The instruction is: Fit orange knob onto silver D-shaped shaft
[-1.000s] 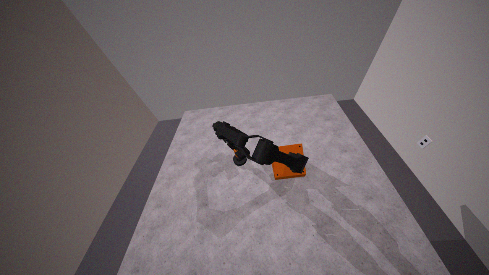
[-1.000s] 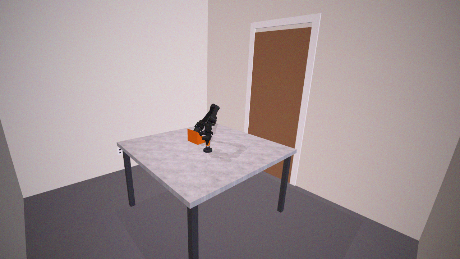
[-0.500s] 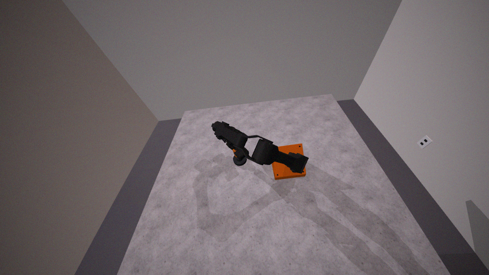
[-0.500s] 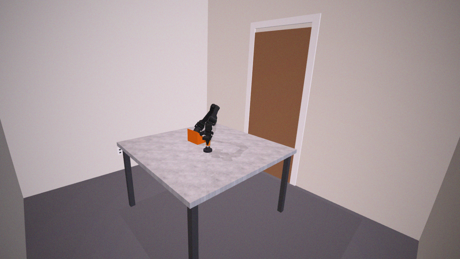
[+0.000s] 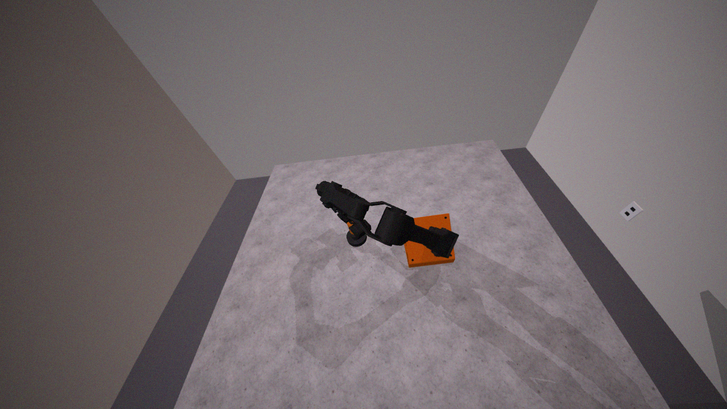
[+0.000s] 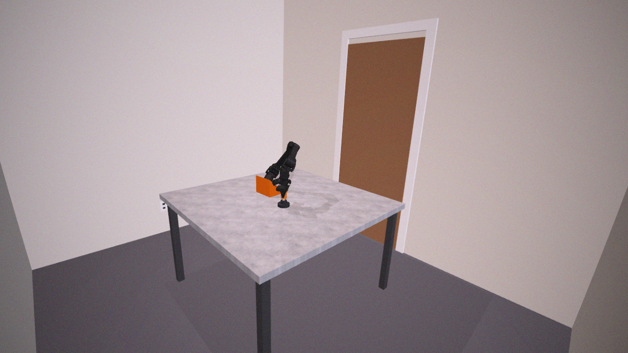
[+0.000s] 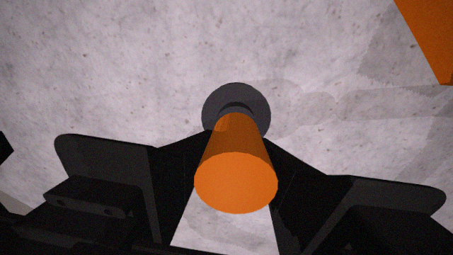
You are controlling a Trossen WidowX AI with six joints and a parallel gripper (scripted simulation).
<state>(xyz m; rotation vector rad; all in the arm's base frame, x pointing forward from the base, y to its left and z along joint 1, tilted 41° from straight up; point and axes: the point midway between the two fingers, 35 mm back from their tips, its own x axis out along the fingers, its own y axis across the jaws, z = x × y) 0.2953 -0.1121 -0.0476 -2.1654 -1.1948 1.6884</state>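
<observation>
My gripper tip is now 40 mm above the round pedestal. Also, from my gripper tip: orange knob (30 mm above).
</observation>
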